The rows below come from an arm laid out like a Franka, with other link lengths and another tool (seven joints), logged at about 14 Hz.
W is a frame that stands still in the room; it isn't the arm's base.
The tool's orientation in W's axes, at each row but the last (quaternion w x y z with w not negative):
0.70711, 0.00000, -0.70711, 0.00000
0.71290, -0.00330, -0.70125, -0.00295
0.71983, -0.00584, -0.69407, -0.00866
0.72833, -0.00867, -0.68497, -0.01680
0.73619, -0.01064, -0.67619, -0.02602
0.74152, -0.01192, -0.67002, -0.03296
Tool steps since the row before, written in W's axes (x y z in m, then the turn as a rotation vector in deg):
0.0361, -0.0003, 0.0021, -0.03, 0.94, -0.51
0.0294, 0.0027, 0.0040, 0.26, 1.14, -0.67
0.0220, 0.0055, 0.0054, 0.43, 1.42, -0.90
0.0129, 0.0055, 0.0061, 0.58, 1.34, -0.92
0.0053, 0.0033, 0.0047, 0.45, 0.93, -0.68
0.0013, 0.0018, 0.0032, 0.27, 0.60, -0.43
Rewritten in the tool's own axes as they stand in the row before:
0.0021, -0.0003, -0.0361, -0.51, 0.94, 0.03
0.0045, 0.0030, -0.0293, -0.67, 1.14, -0.26
0.0062, 0.0060, -0.0217, -0.89, 1.43, -0.43
0.0068, 0.0060, -0.0123, -0.90, 1.35, -0.59
0.0050, 0.0037, -0.0047, -0.66, 0.94, -0.46
0.0033, 0.0020, -0.0009, -0.42, 0.60, -0.27

